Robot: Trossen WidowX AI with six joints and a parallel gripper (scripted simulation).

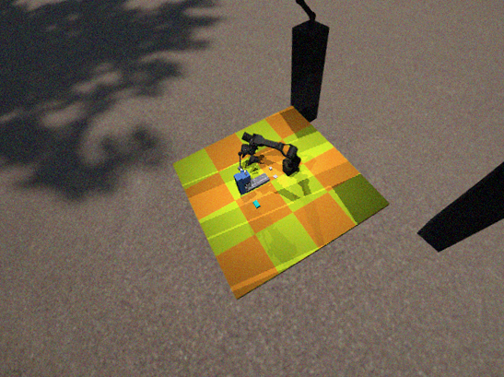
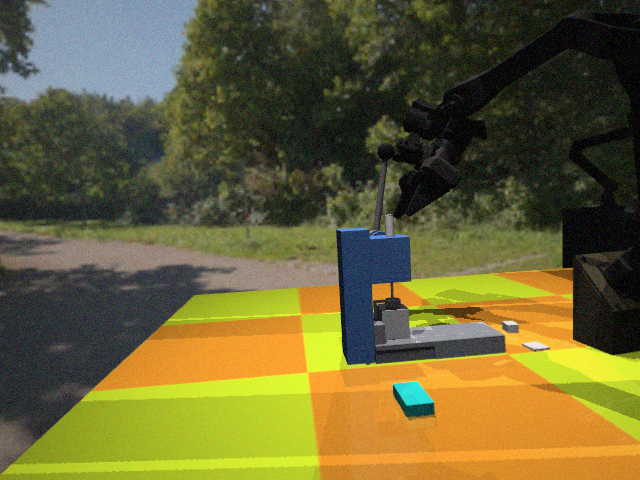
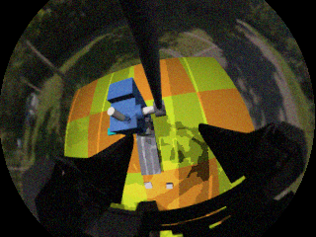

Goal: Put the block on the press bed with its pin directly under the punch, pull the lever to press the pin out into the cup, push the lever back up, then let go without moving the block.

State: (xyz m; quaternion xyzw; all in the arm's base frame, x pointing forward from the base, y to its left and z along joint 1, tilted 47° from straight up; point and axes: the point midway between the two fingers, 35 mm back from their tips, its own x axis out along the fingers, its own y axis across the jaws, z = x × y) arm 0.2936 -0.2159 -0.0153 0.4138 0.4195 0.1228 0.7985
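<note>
Now: the lever 4 cm ahead of my gripper tip, 1 cm to the left of it and 4 cm above it. The rest, counted from my gripper tip: thin punch (5 cm ahead, 7 cm to the left, 8 cm below); then small grey cube (19 cm behind, 4 cm to the left, 22 cm below); then flat grey plate (18 cm behind, 13 cm to the left, 23 cm below).
</note>
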